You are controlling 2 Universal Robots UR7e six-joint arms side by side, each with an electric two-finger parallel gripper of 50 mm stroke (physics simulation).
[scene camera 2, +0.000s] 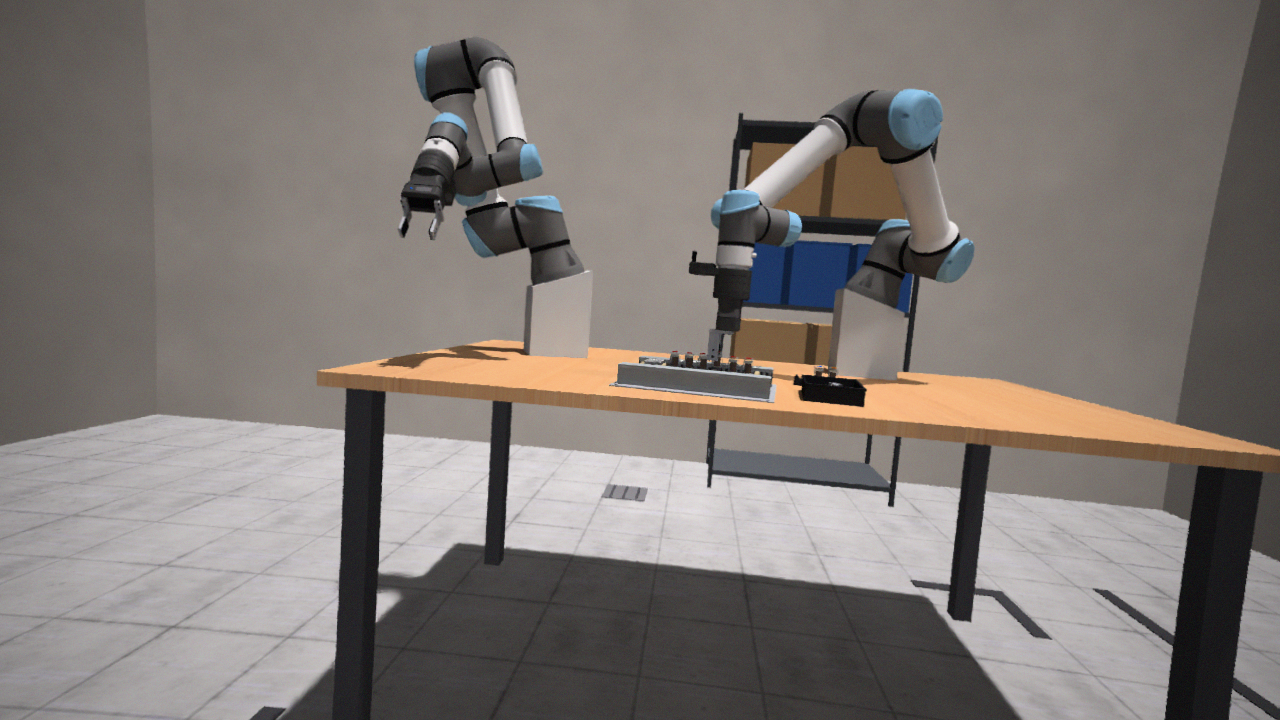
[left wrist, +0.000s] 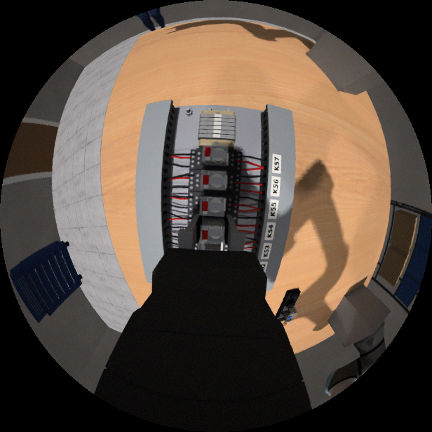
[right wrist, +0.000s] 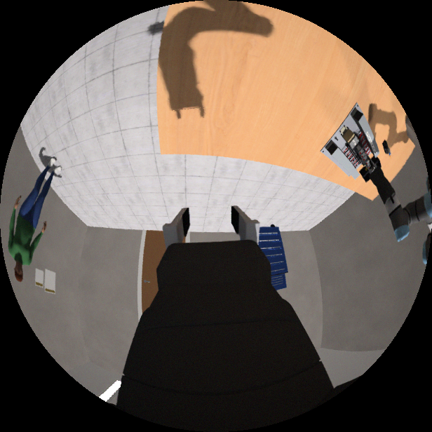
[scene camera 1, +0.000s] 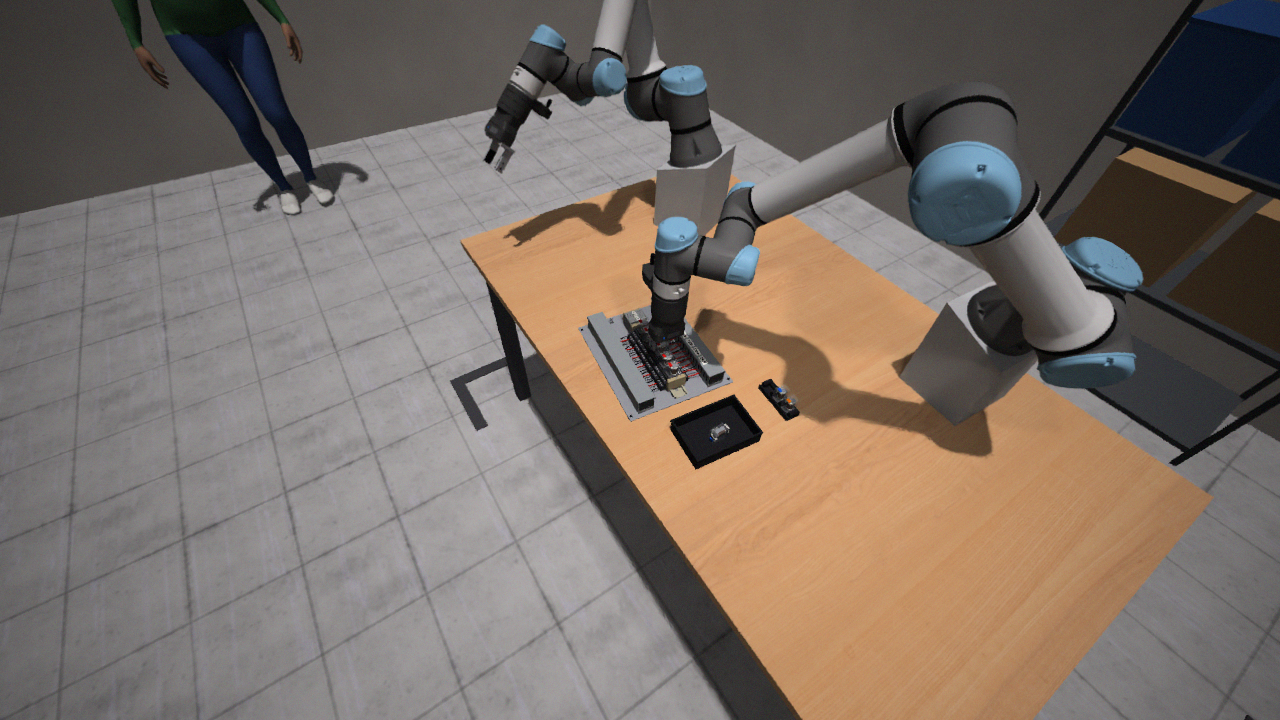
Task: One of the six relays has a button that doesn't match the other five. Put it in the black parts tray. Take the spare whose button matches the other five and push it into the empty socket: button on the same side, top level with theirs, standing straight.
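Frame: origin at the left arm's base, x ahead, y left, z up, level; millimetres.
Seen in the pictures: left gripper, between the fingertips: (scene camera 2: pixel 713 360) (scene camera 1: pixel 659 345); right gripper, between the fingertips: (scene camera 2: pixel 416 234) (scene camera 1: pixel 492 166); left arm's base, origin of its link: (scene camera 1: pixel 1000 322); right arm's base, origin of its link: (scene camera 2: pixel 558 278) (scene camera 1: pixel 696 157).
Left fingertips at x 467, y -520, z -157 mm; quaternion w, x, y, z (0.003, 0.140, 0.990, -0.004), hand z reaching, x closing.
Offsets run from my left fingertips to a thing's middle. "pt": to the spot under its first point.
My left gripper (scene camera 1: pixel 665 337) (scene camera 2: pixel 716 352) (left wrist: pixel 212 222) points down into the relay row, shut on a red-button relay (left wrist: pixel 213 231) beside label K54. Its button is on the picture's left, like those of three relays (left wrist: pixel 215 155) (left wrist: pixel 215 180) (left wrist: pixel 214 206) above it in the left wrist view. The arm hides the rest of the row there, and the held relay's seating depth is unclear. A relay @[40 mm down, 53 mm ahead, 245 mm left] (scene camera 1: pixel 719 431) with a blue spot lies in the black parts tray @[40 mm down, 56 mm ahead, 236 mm left] (scene camera 1: pixel 683 446) (scene camera 2: pixel 832 396). My right gripper (scene camera 1: pixel 498 159) (scene camera 2: pixel 418 229) (right wrist: pixel 210 215) is open and empty, high up.
The black spare holder @[pt 54 mm down, 138 mm back, 230 mm left] (scene camera 1: pixel 767 386) (left wrist: pixel 292 297), with blue and orange spots on its parts, lies beside the tray. Grey wire ducts @[34 mm down, 81 mm ahead, 52 mm right] (scene camera 1: pixel 617 360) (left wrist: pixel 152 190) flank the relay row. A beige terminal block (left wrist: pixel 217 126) stands at one end. A person (scene camera 1: pixel 241 71) stands beyond the table.
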